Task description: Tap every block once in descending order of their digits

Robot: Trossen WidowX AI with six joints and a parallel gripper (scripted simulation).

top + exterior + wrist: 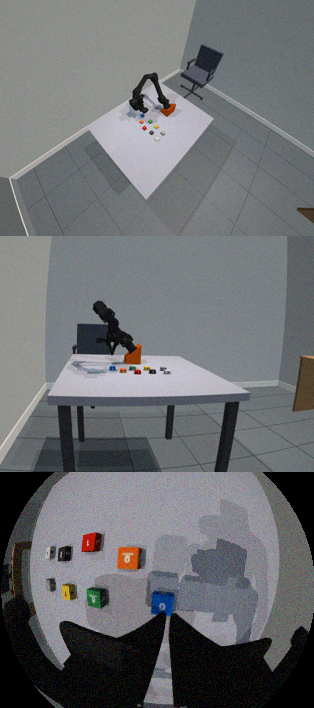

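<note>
Right now my gripper tip is 80 mm above the blue block, 20 mm past it and 10 mm to the right of it. The rest, counted from my gripper tip: green block: 130 mm to the left, 80 mm below, 20 mm behind; orange block: 80 mm below, 60 mm to the left, 50 mm ahead; red block: 140 mm to the left, 80 mm below, 80 mm ahead.
</note>
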